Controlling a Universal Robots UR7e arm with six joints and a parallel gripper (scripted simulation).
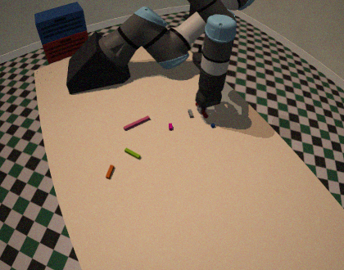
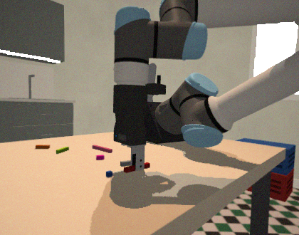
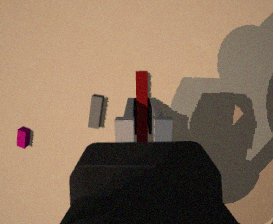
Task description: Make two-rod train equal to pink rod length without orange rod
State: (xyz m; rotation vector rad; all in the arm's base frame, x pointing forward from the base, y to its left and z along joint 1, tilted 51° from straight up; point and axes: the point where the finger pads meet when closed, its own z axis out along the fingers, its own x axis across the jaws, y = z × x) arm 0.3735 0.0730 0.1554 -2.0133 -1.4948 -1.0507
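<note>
Right now the red rod is 10 mm below my hand. Round my hand: magenta rod 10 mm ahead, 130 mm to the right, 10 mm below; then grey rod 10 mm behind, 40 mm to the right, 10 mm below; then blue rod 70 mm ahead, 10 mm to the right, 10 mm below.
</note>
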